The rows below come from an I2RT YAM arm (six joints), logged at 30 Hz.
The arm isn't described. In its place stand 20 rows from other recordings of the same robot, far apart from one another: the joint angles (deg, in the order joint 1, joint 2, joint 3, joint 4, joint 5, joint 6), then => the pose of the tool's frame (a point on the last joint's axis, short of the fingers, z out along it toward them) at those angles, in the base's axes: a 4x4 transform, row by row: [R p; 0 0 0 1], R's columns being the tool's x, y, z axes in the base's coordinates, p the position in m.
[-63.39 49.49 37.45 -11.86 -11.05 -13.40] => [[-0.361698 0.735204 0.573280 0.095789], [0.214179 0.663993 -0.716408 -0.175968], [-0.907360 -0.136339 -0.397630 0.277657], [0 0 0 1]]
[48.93 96.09 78.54 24.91 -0.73 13.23] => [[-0.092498 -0.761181 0.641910 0.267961], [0.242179 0.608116 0.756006 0.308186], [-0.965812 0.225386 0.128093 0.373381], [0 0 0 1]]
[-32.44 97.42 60.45 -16.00 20.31 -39.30] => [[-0.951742 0.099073 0.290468 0.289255], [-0.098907 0.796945 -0.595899 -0.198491], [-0.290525 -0.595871 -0.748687 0.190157], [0 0 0 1]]
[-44.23 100.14 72.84 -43.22 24.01 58.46] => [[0.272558 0.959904 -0.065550 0.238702], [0.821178 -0.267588 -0.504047 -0.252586], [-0.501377 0.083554 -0.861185 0.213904], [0 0 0 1]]
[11.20 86.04 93.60 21.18 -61.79 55.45] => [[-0.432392 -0.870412 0.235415 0.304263], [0.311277 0.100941 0.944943 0.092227], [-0.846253 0.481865 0.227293 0.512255], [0 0 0 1]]
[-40.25 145.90 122.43 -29.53 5.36 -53.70] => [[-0.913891 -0.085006 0.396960 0.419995], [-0.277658 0.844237 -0.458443 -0.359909], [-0.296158 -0.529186 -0.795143 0.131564], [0 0 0 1]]
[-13.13 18.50 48.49 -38.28 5.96 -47.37] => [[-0.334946 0.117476 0.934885 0.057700], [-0.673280 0.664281 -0.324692 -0.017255], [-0.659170 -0.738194 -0.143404 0.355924], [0 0 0 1]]
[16.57 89.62 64.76 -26.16 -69.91 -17.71] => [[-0.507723 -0.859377 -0.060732 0.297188], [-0.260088 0.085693 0.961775 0.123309], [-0.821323 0.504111 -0.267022 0.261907], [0 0 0 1]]
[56.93 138.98 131.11 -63.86 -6.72 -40.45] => [[0.158633 -0.984722 0.071827 0.271726], [-0.937193 -0.127288 0.324758 0.424940], [-0.310653 -0.118833 -0.943066 0.208816], [0 0 0 1]]
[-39.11 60.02 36.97 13.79 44.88 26.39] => [[0.327016 0.939972 0.097537 0.166455], [0.140045 0.053869 -0.988679 -0.167696], [-0.934584 0.336974 -0.114022 0.285496], [0 0 0 1]]
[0.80 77.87 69.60 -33.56 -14.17 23.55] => [[-0.689599 0.086834 0.718967 0.296315], [0.377801 0.890119 0.254863 0.012854], [-0.617835 0.447380 -0.646631 0.323371], [0 0 0 1]]
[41.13 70.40 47.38 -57.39 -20.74 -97.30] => [[0.748605 -0.652864 -0.115582 0.141047], [-0.577796 -0.727895 0.369217 0.139911], [-0.325180 -0.209615 -0.922128 0.215826], [0 0 0 1]]
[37.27 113.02 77.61 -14.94 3.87 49.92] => [[-0.830578 0.101878 0.547505 0.341709], [0.327256 0.884759 0.331822 0.257011], [-0.450604 0.454778 -0.768201 0.179097], [0 0 0 1]]
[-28.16 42.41 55.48 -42.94 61.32 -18.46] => [[-0.700585 0.712011 -0.047131 0.099121], [0.202656 0.135204 -0.969871 -0.088484], [-0.684187 -0.689028 -0.239015 0.360038], [0 0 0 1]]
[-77.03 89.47 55.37 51.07 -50.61 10.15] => [[0.144225 0.433875 0.889355 0.104570], [-0.127932 0.899384 -0.418021 -0.331441], [-0.981240 -0.053488 0.185220 0.318009], [0 0 0 1]]
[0.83 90.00 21.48 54.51 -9.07 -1.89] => [[-0.236418 -0.175133 0.955738 0.271343], [-0.035997 0.984526 0.171504 0.009544], [-0.970984 0.006143 -0.239064 0.145063], [0 0 0 1]]
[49.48 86.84 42.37 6.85 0.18 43.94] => [[-0.811945 -0.271011 0.517008 0.200928], [0.118017 0.791189 0.600076 0.234919], [-0.571679 0.548245 -0.610419 0.181384], [0 0 0 1]]
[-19.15 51.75 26.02 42.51 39.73 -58.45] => [[-0.564934 0.666898 0.485898 0.181823], [-0.497598 0.194394 -0.845344 -0.087227], [-0.658214 -0.719346 0.222027 0.297782], [0 0 0 1]]
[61.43 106.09 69.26 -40.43 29.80 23.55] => [[-0.711163 -0.464206 0.527976 0.182138], [-0.580999 0.810922 -0.069605 0.297487], [-0.395837 -0.356254 -0.846402 0.166012], [0 0 0 1]]
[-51.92 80.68 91.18 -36.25 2.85 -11.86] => [[-0.429482 0.741356 0.515690 0.187264], [0.215318 0.638632 -0.738774 -0.241869], [-0.877031 -0.206252 -0.433908 0.430063], [0 0 0 1]]
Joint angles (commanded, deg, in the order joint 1, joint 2, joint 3, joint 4, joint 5, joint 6), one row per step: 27.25 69.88 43.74 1.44 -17.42 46.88; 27.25 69.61 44.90 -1.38 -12.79 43.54; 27.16 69.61 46.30 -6.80 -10.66 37.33; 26.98 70.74 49.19 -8.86 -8.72 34.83; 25.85 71.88 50.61 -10.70 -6.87 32.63; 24.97 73.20 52.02 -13.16 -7.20 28.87; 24.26 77.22 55.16 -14.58 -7.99 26.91; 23.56 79.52 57.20 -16.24 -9.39 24.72; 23.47 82.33 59.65 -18.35 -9.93 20.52; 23.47 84.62 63.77 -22.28 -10.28 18.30; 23.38 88.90 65.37 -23.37 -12.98 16.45
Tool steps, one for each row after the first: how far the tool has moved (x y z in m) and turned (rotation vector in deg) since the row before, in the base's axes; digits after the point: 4 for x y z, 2 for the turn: 0.0010 -0.0026 0.0030 -4.59 -1.78 -2.80; -0.0012 -0.0026 -0.0008 -6.92 -0.46 0.90; 0.0063 0.0009 0.0088 -2.71 -1.52 -0.61; 0.0064 -0.0042 0.0003 -3.09 -0.13 -1.58; 0.0049 -0.0023 -0.0016 -3.48 0.46 1.44; 0.0148 0.0033 -0.0026 -1.87 1.39 1.06; 0.0084 0.0006 -0.0018 -1.43 1.10 1.73; 0.0088 0.0036 -0.0031 -3.30 0.49 2.97; 0.0081 0.0037 0.0062 -1.95 1.02 1.72; 0.0112 0.0061 -0.0154 -0.77 3.37 3.10
